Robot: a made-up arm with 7 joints. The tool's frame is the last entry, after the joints.
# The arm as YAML. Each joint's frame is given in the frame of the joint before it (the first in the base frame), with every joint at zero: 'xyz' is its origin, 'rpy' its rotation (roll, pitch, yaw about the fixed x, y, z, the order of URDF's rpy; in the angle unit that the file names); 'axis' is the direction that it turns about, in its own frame. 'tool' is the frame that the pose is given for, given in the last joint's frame.
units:
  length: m
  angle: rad
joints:
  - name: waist
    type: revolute
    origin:
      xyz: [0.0, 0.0, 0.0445]
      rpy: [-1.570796, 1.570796, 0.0]
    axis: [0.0, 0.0, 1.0]
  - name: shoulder
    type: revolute
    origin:
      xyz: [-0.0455, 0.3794, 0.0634]
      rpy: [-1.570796, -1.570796, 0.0]
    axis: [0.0, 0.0, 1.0]
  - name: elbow
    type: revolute
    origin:
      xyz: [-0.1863, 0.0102, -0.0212]
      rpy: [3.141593, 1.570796, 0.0]
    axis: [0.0, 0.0, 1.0]
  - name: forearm
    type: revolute
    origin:
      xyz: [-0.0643, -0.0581, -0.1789]
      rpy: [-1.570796, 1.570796, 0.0]
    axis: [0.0, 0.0, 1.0]
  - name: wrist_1
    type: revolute
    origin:
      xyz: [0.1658, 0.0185, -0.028]
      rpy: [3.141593, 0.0, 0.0]
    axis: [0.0, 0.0, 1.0]
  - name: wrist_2
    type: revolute
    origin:
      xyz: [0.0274, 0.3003, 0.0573]
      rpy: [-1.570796, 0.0, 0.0]
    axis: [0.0, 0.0, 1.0]
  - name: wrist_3
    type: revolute
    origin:
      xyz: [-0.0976, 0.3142, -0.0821]
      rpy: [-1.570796, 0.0, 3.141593]
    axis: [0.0, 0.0, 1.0]
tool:
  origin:
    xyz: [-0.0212, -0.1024, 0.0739]
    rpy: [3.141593, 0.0, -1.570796]
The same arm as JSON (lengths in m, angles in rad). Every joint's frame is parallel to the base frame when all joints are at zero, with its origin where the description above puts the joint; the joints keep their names.
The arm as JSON. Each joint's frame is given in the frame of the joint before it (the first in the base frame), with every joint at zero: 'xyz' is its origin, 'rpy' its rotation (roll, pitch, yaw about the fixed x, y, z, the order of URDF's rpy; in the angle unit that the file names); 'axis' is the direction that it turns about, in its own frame. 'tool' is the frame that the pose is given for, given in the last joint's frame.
{
  "units": {
    "length": "m",
    "angle": "rad"
  },
  "joints": [
    {
      "name": "waist",
      "type": "revolute",
      "origin": {
        "xyz": [
          0.0,
          0.0,
          0.0445
        ],
        "rpy": [
          0.0,
          0.0,
          0.0
        ]
      },
      "axis": [
        0.0,
        1.0,
        0.0
      ]
    },
    {
      "name": "shoulder",
      "type": "revolute",
      "origin": {
        "xyz": [
          -0.3794,
          0.0634,
          0.0455
        ],
        "rpy": [
          0.0,
          0.0,
          0.0
        ]
      },
      "axis": [
        -1.0,
        0.0,
        0.0
      ]
    },
    {
      "name": "elbow",
      "type": "revolute",
      "origin": {
        "xyz": [
          0.0212,
          -0.1863,
          -0.0102
        ],
        "rpy": [
          0.0,
          0.0,
          0.0
        ]
      },
      "axis": [
        0.0,
        -1.0,
        0.0
      ]
    },
    {
      "name": "forearm",
      "type": "revolute",
      "origin": {
        "xyz": [
          -0.0643,
          0.1789,
          -0.0581
        ],
        "rpy": [
          0.0,
          0.0,
          0.0
        ]
      },
      "axis": [
        0.0,
        0.0,
        1.0
      ]
    },
    {
      "name": "wrist_1",
      "type": "revolute",
      "origin": {
        "xyz": [
          -0.0185,
          0.1658,
          -0.028
        ],
        "rpy": [
          0.0,
          0.0,
          0.0
        ]
      },
      "axis": [
        0.0,
        0.0,
        -1.0
      ]
    },
    {
      "name": "wrist_2",
      "type": "revolute",
      "origin": {
        "xyz": [
          0.3003,
          0.0274,
          -0.0573
        ],
        "rpy": [
          0.0,
          0.0,
          0.0
        ]
      },
      "axis": [
        1.0,
        0.0,
        0.0
      ]
    },
    {
      "name": "wrist_3",
      "type": "revolute",
      "origin": {
        "xyz": [
          -0.0821,
          -0.0976,
          0.3142
        ],
        "rpy": [
          0.0,
          0.0,
          0.0
        ]
      },
      "axis": [
        0.0,
        0.0,
        -1.0
      ]
    }
  ],
  "tool": {
    "origin": {
      "xyz": [
        0.1024,
        0.0212,
        -0.0739
      ],
      "rpy": [
        0.0,
        0.0,
        0.0
      ]
    }
  }
}

